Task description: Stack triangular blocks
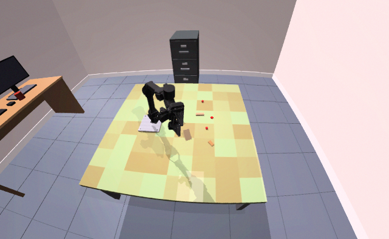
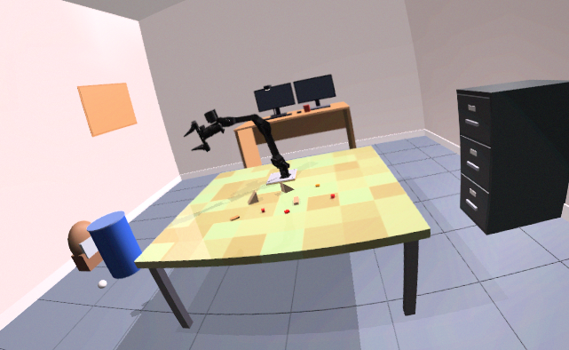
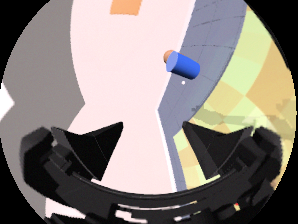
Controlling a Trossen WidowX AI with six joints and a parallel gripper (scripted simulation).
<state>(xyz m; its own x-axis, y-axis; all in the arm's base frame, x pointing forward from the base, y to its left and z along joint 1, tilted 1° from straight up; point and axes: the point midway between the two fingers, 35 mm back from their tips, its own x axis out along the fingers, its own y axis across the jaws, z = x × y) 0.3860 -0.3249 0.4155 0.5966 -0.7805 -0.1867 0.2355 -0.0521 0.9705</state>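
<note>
The triangular block lies 8 cm behind my gripper tip, 28 cm to the left of it and 40 cm below it. From my gripper tip the other things lie so: small tan block 4 cm behind, 54 cm to the left, 41 cm below.
</note>
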